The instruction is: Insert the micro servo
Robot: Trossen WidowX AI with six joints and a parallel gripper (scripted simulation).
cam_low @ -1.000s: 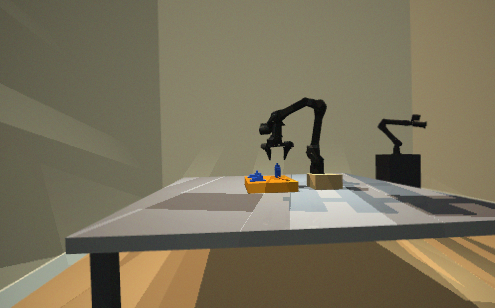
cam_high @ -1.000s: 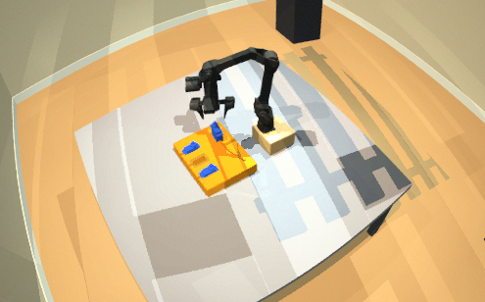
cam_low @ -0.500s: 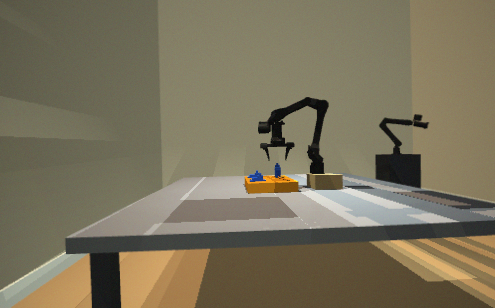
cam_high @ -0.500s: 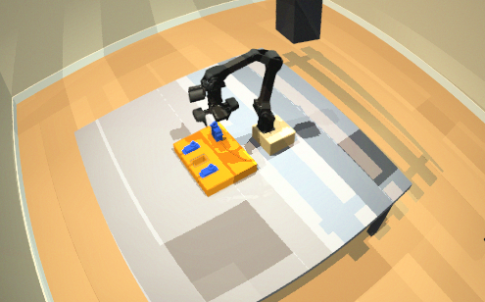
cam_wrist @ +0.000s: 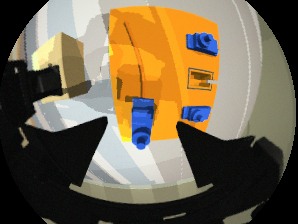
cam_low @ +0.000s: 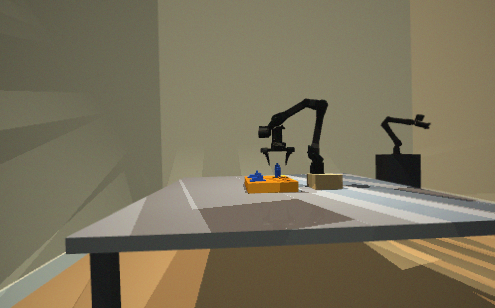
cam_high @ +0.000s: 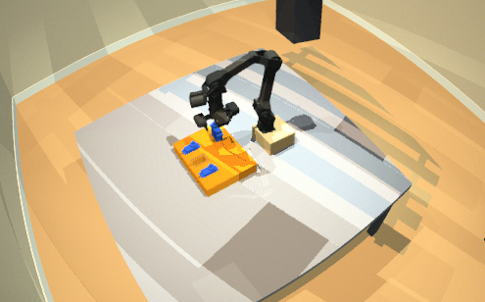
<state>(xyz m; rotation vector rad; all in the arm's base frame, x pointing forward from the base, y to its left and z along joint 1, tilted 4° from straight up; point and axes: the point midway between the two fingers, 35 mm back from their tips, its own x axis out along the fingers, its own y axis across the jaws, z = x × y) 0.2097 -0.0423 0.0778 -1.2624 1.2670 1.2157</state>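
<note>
My gripper tip is 9 cm above the orange deck, 6 cm to the right of it and 1 cm short of it.
</note>
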